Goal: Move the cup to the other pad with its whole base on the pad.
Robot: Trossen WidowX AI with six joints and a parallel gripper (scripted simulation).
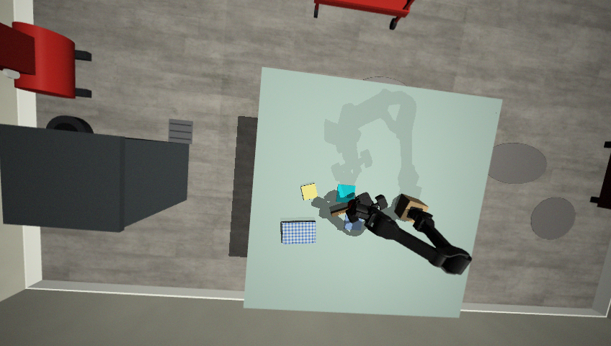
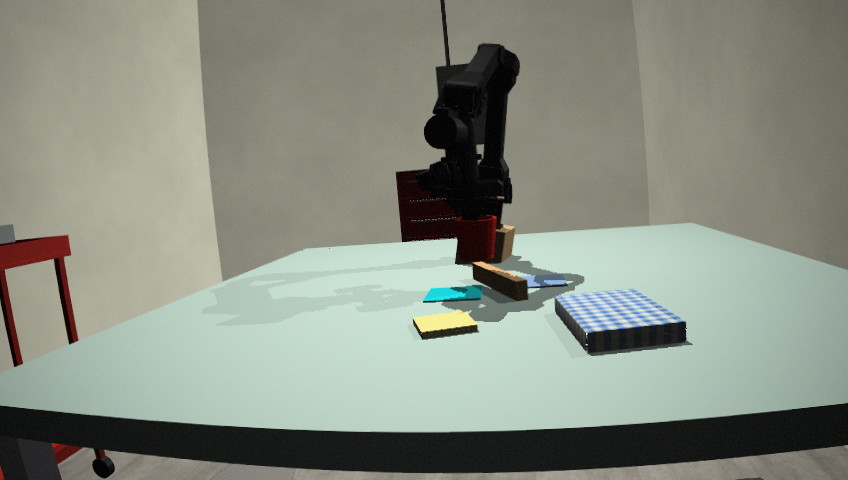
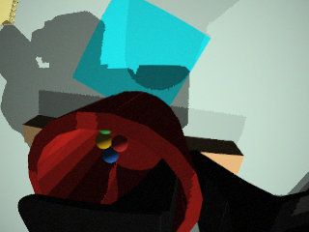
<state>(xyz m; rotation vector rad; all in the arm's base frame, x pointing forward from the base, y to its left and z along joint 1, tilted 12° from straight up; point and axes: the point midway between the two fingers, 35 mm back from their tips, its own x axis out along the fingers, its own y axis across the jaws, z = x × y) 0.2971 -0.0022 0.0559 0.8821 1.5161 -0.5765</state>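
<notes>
Now: the dark red cup 2 cm ahead of my hand, 2 cm to the left of it and 5 cm below it. The rest, counted from my hand: wooden bar 2 cm ahead, 5 cm to the left, 12 cm below; checked blue box 26 cm ahead, 24 cm to the left, 12 cm below; cyan pad 6 cm ahead, 2 cm to the right, 14 cm below.
</notes>
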